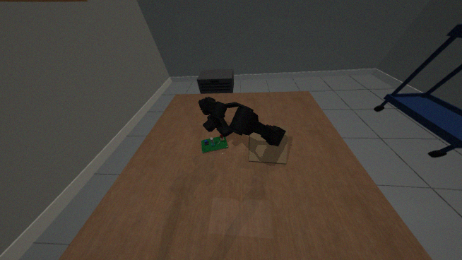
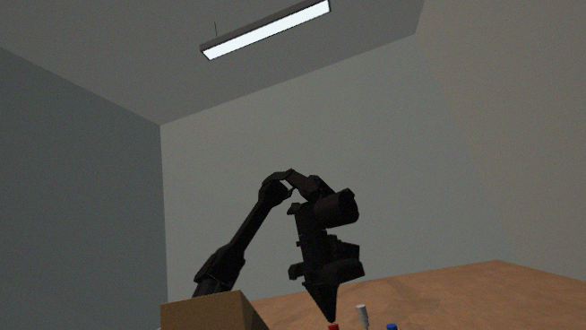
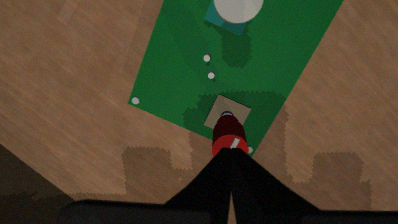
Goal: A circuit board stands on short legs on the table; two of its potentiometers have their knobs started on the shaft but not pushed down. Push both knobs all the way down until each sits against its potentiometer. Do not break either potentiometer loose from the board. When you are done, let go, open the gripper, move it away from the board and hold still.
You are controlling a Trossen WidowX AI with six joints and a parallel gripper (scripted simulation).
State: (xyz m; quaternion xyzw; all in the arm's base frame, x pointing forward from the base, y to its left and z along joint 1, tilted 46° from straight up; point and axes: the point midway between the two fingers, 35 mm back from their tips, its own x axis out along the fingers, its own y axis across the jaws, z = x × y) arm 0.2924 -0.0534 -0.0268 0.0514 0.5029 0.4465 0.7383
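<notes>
The red knob lies 2 cm below my gripper tip.
</notes>
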